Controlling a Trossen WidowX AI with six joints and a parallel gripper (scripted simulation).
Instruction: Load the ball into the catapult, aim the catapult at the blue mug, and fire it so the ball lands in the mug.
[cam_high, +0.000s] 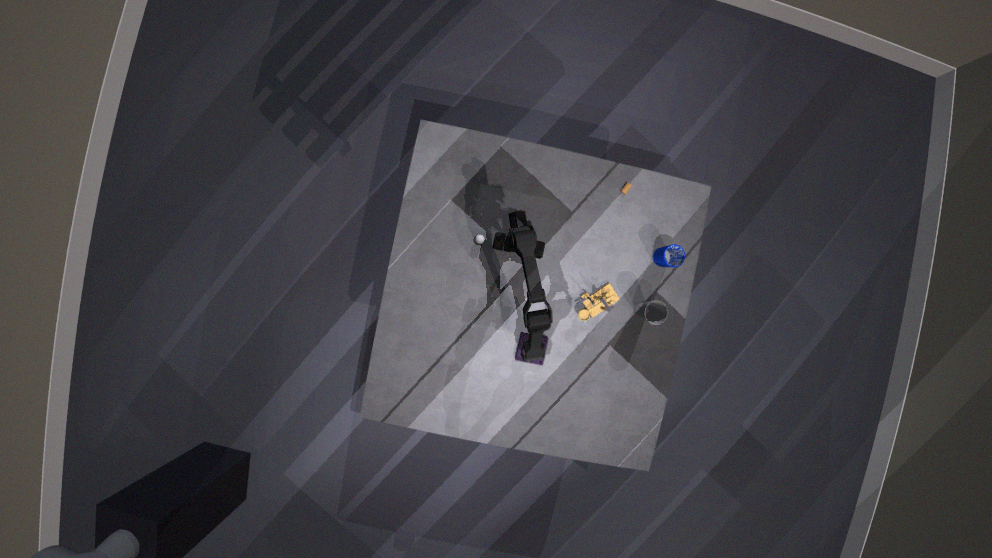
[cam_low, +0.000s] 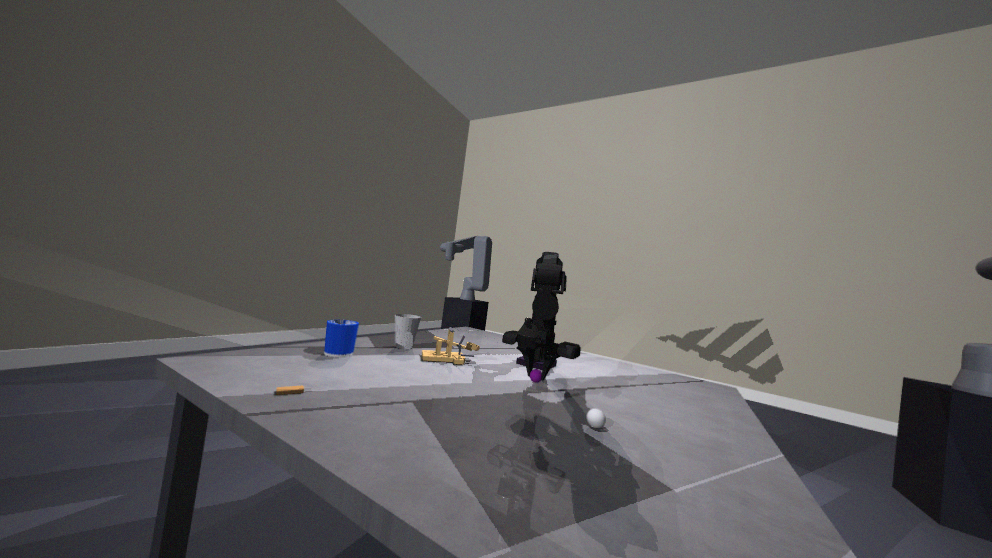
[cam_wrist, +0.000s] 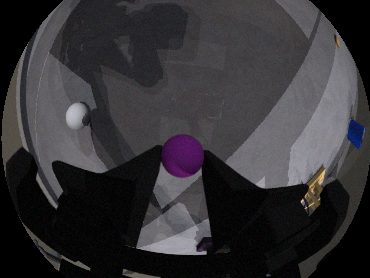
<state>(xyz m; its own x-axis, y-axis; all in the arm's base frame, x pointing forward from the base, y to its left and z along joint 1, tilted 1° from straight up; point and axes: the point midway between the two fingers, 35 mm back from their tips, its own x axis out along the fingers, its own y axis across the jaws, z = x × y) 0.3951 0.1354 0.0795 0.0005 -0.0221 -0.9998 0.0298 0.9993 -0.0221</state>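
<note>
My gripper tip is 35 cm to the left of the wooden catapult, 17 cm past it and 1 cm above it. The rest, counted from my gripper tip: purple ball: 1 cm above; then small orange block: 42 cm to the right, 34 cm ahead, 6 cm below; then white ball: 15 cm to the left, 5 cm below, 1 cm ahead.
</note>
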